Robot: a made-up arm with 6 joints. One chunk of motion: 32 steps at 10 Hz.
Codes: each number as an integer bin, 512 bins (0 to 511) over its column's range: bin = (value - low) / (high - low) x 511, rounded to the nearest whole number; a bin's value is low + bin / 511 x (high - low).
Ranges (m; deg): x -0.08..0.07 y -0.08..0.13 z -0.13..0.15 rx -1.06..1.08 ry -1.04..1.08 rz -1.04..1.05
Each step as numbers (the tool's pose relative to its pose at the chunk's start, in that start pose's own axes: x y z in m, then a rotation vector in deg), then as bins.
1 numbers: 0.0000 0.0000 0.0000 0.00 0.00 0.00
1 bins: 273 195 237 253 251 254
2 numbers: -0.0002 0.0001 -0.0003 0.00 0.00 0.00
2 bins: 272 195 237 253 251 254
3 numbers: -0.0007 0.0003 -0.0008 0.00 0.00 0.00
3 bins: 270 195 236 253 251 254
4 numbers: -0.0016 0.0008 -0.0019 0.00 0.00 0.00
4 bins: 267 197 234 253 251 254
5 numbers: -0.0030 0.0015 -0.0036 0.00 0.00 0.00
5 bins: 262 198 231 253 251 254
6 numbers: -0.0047 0.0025 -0.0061 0.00 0.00 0.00
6 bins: 257 201 226 253 251 254
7 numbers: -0.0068 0.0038 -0.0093 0.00 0.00 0.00
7 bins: 249 204 220 253 251 254
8 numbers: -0.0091 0.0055 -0.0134 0.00 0.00 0.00
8 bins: 242 208 213 253 251 254
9 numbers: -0.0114 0.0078 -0.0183 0.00 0.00 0.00
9 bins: 234 214 204 253 251 254
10 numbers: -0.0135 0.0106 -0.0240 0.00 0.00 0.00
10 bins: 227 220 193 253 251 254
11 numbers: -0.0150 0.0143 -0.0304 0.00 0.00 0.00
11 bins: 221 229 182 253 251 254
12 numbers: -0.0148 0.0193 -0.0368 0.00 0.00 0.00
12 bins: 222 242 170 253 251 254
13 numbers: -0.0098 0.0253 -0.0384 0.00 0.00 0.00
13 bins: 239 256 167 253 251 254
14 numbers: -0.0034 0.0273 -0.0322 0.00 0.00 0.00
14 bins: 261 261 178 253 251 254
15 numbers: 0.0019 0.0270 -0.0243 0.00 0.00 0.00
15 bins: 279 260 193 253 251 254
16 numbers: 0.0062 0.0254 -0.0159 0.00 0.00 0.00
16 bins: 294 256 208 253 251 254
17 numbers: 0.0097 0.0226 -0.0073 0.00 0.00 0.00
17 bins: 306 250 224 253 251 254
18 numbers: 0.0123 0.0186 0.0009 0.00 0.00 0.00
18 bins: 314 240 239 253 251 254
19 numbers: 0.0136 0.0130 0.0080 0.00 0.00 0.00
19 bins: 319 226 252 253 251 254
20 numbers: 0.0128 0.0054 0.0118 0.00 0.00 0.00
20 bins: 316 208 259 253 251 254
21 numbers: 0.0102 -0.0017 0.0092 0.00 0.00 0.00
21 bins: 307 191 254 253 251 254
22 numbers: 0.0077 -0.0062 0.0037 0.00 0.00 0.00
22 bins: 299 180 244 253 251 254
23 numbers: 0.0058 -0.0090 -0.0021 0.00 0.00 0.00
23 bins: 292 173 233 253 251 254
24 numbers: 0.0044 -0.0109 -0.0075 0.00 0.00 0.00
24 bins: 288 168 224 253 251 254
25 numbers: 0.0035 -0.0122 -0.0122 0.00 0.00 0.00
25 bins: 284 165 215 253 251 254
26 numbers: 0.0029 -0.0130 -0.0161 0.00 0.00 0.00
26 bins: 282 163 208 253 251 254
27 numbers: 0.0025 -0.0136 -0.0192 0.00 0.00 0.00
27 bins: 281 162 202 253 251 254
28 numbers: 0.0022 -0.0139 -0.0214 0.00 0.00 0.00
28 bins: 280 161 198 253 251 254
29 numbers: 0.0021 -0.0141 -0.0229 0.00 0.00 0.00
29 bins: 280 160 195 253 251 254
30 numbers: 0.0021 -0.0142 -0.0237 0.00 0.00 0.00
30 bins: 280 160 194 253 251 254
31 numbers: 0.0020 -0.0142 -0.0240 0.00 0.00 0.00
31 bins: 279 160 193 253 251 254
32 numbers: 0.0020 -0.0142 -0.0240 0.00 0.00 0.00
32 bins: 279 160 193 253 251 254
